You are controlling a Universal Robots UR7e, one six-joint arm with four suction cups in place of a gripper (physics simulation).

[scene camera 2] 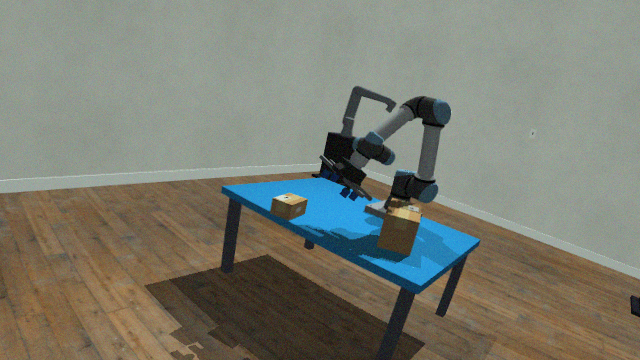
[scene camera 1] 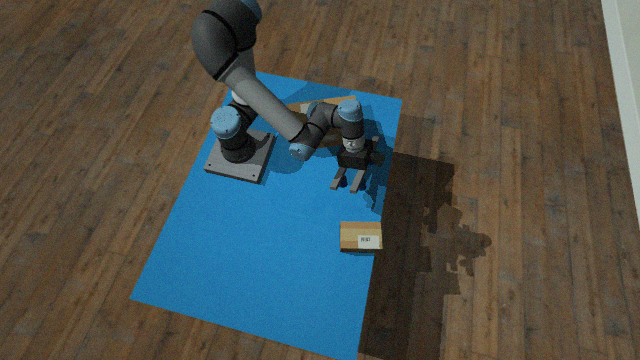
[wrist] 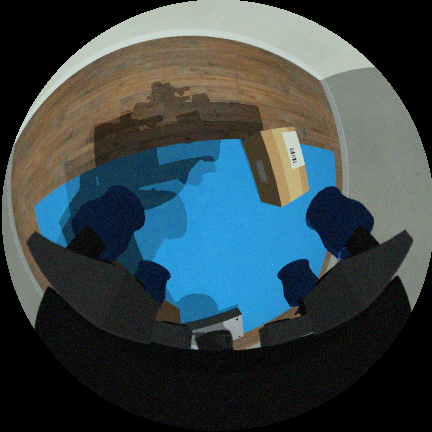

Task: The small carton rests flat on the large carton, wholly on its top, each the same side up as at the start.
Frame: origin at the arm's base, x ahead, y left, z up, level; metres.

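Where they show: end effector, tool point: (scene camera 2: 337, 187) (wrist: 226, 250); arm's base, origin of the base link: (scene camera 1: 238, 148) (wrist: 213, 337).
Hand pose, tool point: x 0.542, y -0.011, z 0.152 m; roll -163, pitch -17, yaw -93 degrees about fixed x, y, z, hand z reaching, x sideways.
Things, the pixels of their centre, and the offset from my tool point. Level surfaces: height alone.
- small carton, body centre: (wrist: 277, 164) (scene camera 1: 360, 237) (scene camera 2: 289, 206) dy -0.190, dx +0.084, dz -0.151 m
- large carton, body centre: (wrist: 119, 313) (scene camera 1: 323, 124) (scene camera 2: 400, 224) dy +0.234, dx -0.220, dz -0.112 m
- blue table, its level: dz -0.188 m
The small carton (scene camera 1: 350, 232) (scene camera 2: 289, 206) (wrist: 271, 162) stands at the table's long edge, its white label facing up. The large carton (scene camera 1: 327, 100) (scene camera 2: 400, 232) (wrist: 169, 312) stands apart from it, towards the other end of the table. The arm partly hides it in the first scene view, and a small part shows low in the wrist view. My gripper (scene camera 1: 348, 182) (scene camera 2: 340, 185) (wrist: 224, 245), with four dark blue suction cups, is tilted in the air between the cartons. Nothing touches the cups; it is open and empty.
Both cartons stand on the blue table (scene camera 1: 225, 250) (scene camera 2: 325, 205). The arm's grey base plate (scene camera 1: 215, 167) (scene camera 2: 372, 208) (wrist: 235, 326) is near the opposite long side. In the second scene view, a bent grey post (scene camera 2: 352, 106) and a black box (scene camera 2: 336, 145) show beyond the gripper.
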